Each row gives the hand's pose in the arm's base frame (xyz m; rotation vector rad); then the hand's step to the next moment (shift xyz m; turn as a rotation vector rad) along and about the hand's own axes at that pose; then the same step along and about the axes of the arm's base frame.
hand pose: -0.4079 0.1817 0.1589 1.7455 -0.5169 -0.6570
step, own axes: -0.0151 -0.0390 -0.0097 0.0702 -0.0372 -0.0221
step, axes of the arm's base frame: -0.0045 0.0268 -0.0332 0.0675 -0.0196 -0.0431
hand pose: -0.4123 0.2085 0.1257 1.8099 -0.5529 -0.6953
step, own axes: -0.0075 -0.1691 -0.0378 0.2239 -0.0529 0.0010
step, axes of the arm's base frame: 0.0276 0.0851 -0.1486 0.1632 -0.1321 -0.0940
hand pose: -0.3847 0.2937 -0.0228 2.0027 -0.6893 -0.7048
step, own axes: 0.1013 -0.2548 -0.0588 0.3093 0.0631 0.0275
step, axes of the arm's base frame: 0.1611 0.0791 -0.2155 0.1801 -0.2596 -0.0239
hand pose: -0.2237 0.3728 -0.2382 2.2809 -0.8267 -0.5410
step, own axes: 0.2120 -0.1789 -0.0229 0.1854 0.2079 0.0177
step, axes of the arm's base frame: 0.2389 -0.0280 -0.1400 0.0368 -0.2572 0.1020
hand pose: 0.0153 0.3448 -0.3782 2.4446 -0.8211 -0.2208
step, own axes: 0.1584 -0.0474 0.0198 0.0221 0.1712 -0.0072
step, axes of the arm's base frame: 0.1447 -0.0723 -0.0397 -0.0673 -0.1238 0.1000
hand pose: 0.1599 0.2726 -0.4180 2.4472 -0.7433 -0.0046
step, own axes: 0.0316 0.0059 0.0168 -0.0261 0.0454 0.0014
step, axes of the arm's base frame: 0.0210 -0.0290 -0.0059 -0.0454 -0.0182 0.0187
